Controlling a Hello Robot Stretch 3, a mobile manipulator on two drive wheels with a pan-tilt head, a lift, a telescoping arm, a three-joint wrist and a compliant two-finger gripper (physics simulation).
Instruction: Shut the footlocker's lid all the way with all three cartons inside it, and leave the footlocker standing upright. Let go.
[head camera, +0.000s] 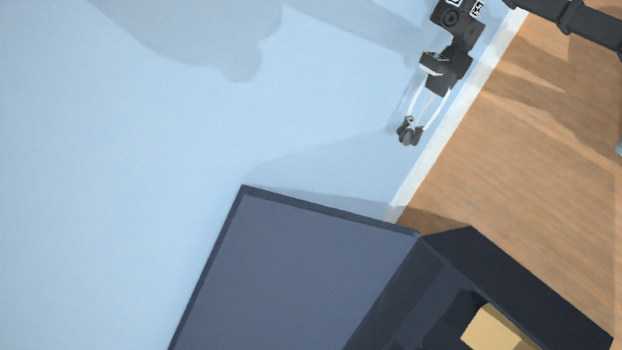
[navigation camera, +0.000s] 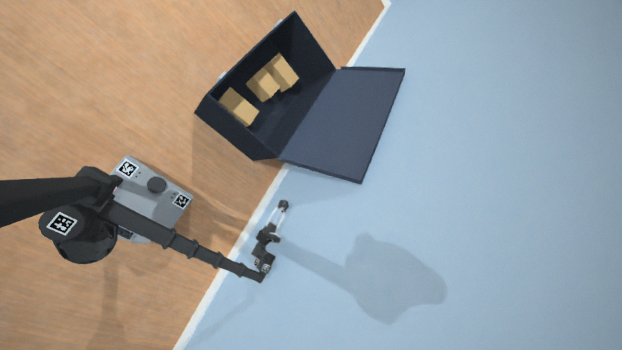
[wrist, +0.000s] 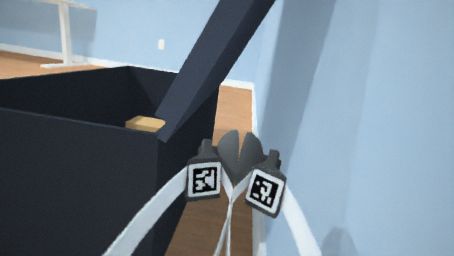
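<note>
The dark footlocker (head camera: 540, 290) (navigation camera: 232, 132) (wrist: 75, 185) stands upright on the wood floor beside the blue wall. Its lid (head camera: 310, 270) (navigation camera: 350, 117) (wrist: 210, 60) is open, slanting up and out toward the wall. Inside, one carton (navigation camera: 239, 107) lies near the near end, and a second carton (navigation camera: 263, 85) and a third carton (navigation camera: 283, 72) lie close together farther along. Part of a carton (head camera: 492, 327) (wrist: 145, 123) shows in the head and wrist views. My gripper (head camera: 410, 136) (navigation camera: 283, 204) (wrist: 240, 149) is shut and empty, short of the footlocker's near end, on the wall side.
My grey base (navigation camera: 150, 202) stands on the wood floor, and my arm (navigation camera: 180, 243) reaches from it toward the wall. A white baseboard (head camera: 434, 150) (navigation camera: 211, 290) runs along the wall, close to the gripper. A white table leg (wrist: 65, 35) stands in the far background.
</note>
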